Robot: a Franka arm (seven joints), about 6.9 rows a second.
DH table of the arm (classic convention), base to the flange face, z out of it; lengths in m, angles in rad. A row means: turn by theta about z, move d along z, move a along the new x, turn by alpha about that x. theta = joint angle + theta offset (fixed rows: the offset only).
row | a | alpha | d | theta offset
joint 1 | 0 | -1.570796 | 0.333 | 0
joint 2 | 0 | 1.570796 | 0 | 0
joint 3 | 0.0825 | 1.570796 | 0.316 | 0
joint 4 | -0.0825 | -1.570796 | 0 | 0
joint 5 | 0 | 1.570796 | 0.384 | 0
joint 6 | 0.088 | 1.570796 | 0 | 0
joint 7 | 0 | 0 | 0.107 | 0
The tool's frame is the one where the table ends.
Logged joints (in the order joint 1, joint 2, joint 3, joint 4, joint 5, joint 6, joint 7), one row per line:
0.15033, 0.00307, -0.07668, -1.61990, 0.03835, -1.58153, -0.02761
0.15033, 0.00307, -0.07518, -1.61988, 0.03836, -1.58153, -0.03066
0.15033, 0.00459, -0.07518, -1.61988, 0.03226, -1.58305, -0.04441
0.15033, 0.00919, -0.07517, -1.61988, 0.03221, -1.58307, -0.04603
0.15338, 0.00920, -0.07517, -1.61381, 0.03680, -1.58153, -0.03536
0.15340, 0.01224, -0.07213, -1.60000, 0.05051, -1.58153, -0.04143
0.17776, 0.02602, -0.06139, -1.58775, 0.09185, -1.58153, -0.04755
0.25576, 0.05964, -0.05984, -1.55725, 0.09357, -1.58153, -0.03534
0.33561, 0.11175, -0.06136, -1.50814, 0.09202, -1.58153, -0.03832
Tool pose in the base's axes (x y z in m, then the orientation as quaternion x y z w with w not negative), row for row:
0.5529, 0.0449, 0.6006, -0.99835, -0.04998, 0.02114, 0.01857
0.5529, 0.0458, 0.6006, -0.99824, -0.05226, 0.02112, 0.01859
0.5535, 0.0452, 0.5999, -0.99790, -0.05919, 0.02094, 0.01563
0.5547, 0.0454, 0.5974, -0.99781, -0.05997, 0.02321, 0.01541
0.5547, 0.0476, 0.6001, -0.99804, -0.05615, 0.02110, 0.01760
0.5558, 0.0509, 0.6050, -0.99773, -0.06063, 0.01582, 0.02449
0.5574, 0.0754, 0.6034, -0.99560, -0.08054, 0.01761, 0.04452
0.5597, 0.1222, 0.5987, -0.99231, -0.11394, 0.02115, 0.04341
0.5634, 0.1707, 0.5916, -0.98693, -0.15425, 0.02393, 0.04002
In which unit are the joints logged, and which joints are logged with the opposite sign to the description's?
The joints are logged in radians. Opposite sign: joint 6.
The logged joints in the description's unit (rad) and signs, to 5 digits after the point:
0.15033, 0.00307, -0.07668, -1.61990, 0.03835, 1.58153, -0.02761
0.15033, 0.00307, -0.07518, -1.61988, 0.03836, 1.58153, -0.03066
0.15033, 0.00459, -0.07518, -1.61988, 0.03226, 1.58305, -0.04441
0.15033, 0.00919, -0.07517, -1.61988, 0.03221, 1.58307, -0.04603
0.15338, 0.00920, -0.07517, -1.61381, 0.03680, 1.58153, -0.03536
0.15340, 0.01224, -0.07213, -1.60000, 0.05051, 1.58153, -0.04143
0.17776, 0.02602, -0.06139, -1.58775, 0.09185, 1.58153, -0.04755
0.25576, 0.05964, -0.05984, -1.55725, 0.09357, 1.58153, -0.03534
0.33561, 0.11175, -0.06136, -1.50814, 0.09202, 1.58153, -0.03832

